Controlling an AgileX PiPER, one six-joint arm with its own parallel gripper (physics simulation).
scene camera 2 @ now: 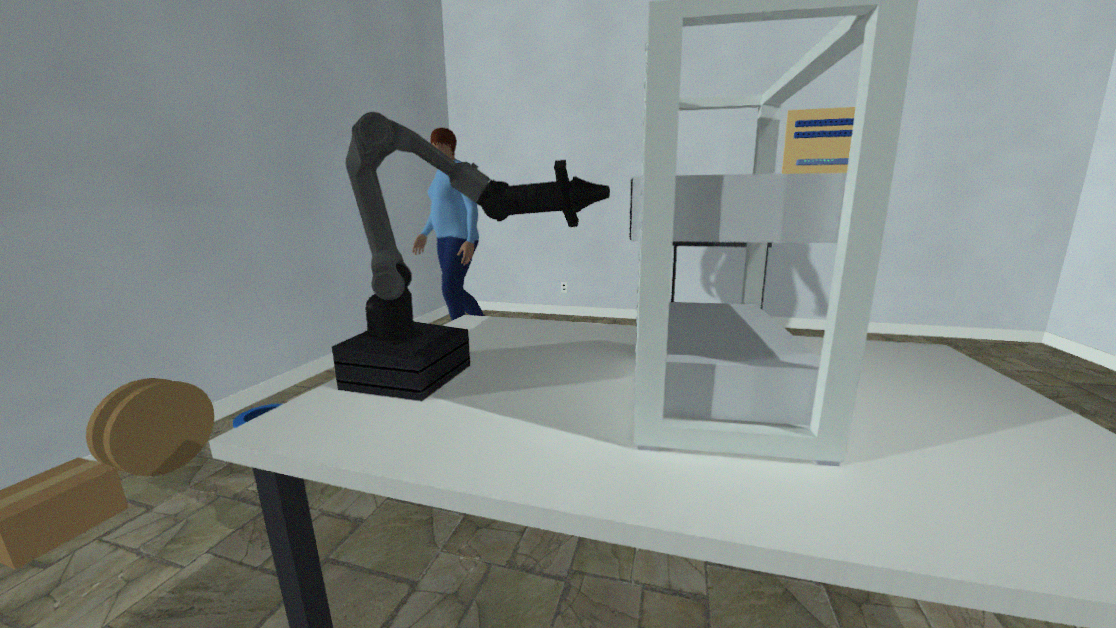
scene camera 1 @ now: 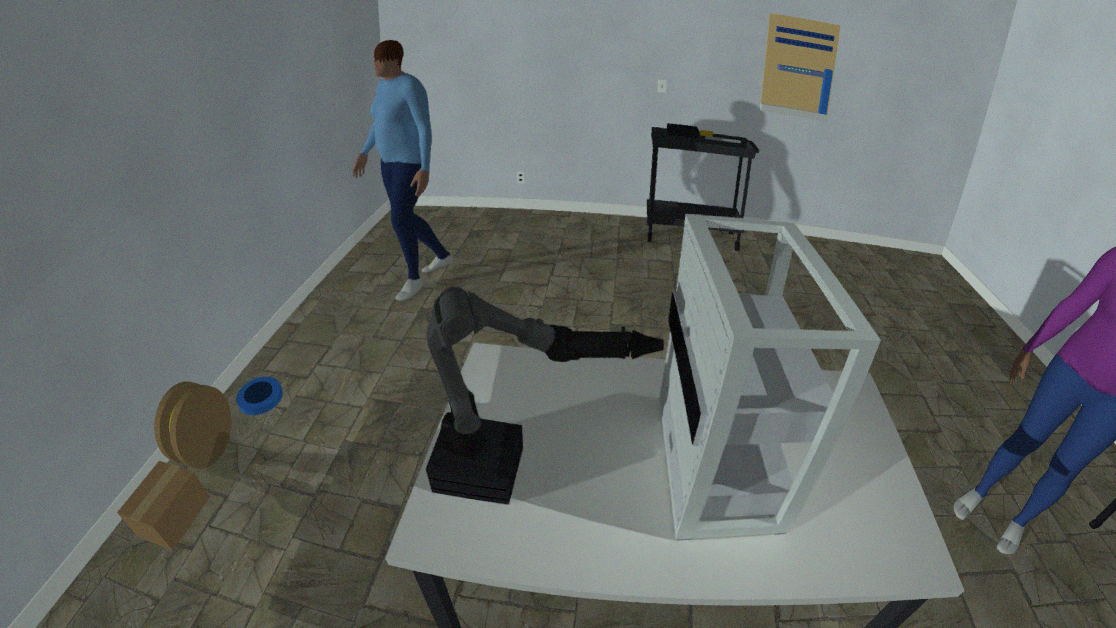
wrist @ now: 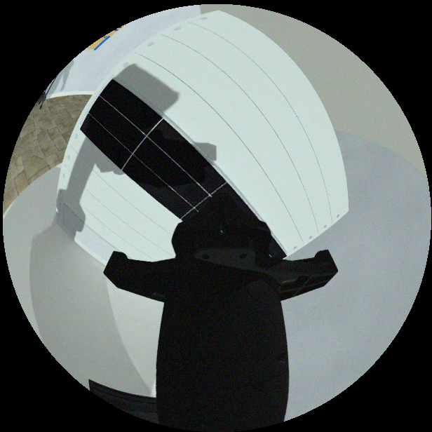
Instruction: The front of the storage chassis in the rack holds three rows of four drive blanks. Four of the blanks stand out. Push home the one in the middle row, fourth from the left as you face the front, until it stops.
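Note:
The storage chassis [scene camera 1: 682,367] [scene camera 2: 632,209] [wrist: 172,167] shows its black front in the white rack [scene camera 1: 708,468] [scene camera 2: 655,335] [wrist: 250,130]. In the wrist view thin pale lines divide the blanks, and the front runs slanting from upper left to lower right. My gripper [scene camera 1: 662,344] [scene camera 2: 607,191] [wrist: 220,201] is shut and empty, its fingertips together. In scene camera 2 a small gap lies between the tips and the chassis front. The fourth blank of the middle row is hidden behind my gripper in the wrist view; how far it stands out cannot be told.
The rack and the arm's black base [scene camera 1: 474,460] [scene camera 2: 401,363] stand on the white table [scene camera 1: 546,554] [scene camera 2: 546,468]. Plain pale panels lie above and below the chassis. A person in blue [scene camera 1: 401,117] [scene camera 2: 448,203] stands beyond the table; another in purple [scene camera 1: 1088,335] stands at the right.

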